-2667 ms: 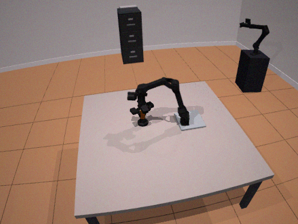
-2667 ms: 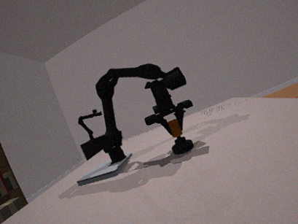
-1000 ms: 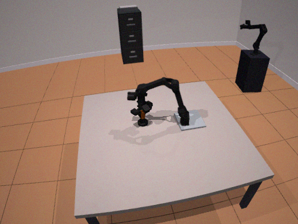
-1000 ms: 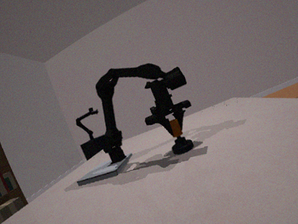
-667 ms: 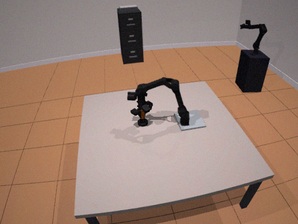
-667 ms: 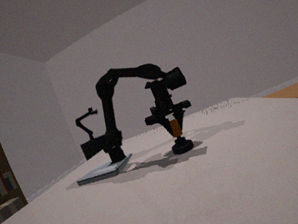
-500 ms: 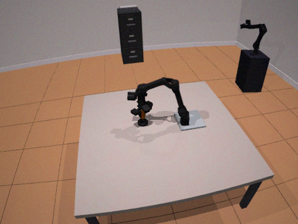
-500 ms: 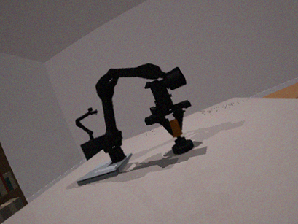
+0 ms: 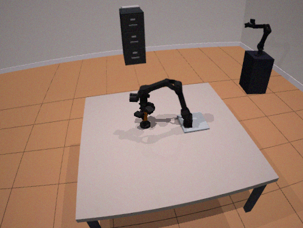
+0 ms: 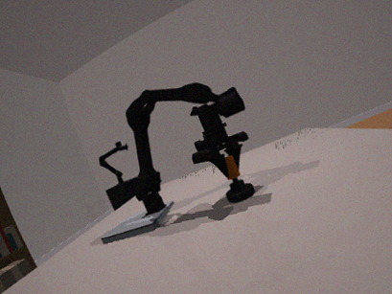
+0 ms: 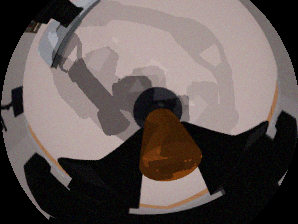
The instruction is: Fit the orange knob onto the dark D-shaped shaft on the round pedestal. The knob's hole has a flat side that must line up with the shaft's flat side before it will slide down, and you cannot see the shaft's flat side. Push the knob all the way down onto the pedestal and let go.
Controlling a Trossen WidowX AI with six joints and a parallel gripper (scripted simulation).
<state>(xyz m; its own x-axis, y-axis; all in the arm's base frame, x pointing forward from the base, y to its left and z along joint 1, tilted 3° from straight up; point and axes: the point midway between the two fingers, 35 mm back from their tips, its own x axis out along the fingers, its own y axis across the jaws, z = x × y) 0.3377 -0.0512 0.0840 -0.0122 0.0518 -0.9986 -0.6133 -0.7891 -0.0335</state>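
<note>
Right now the orange knob is 20 mm above my gripper tip. Round my gripper tip: round pedestal: 40 mm below.
</note>
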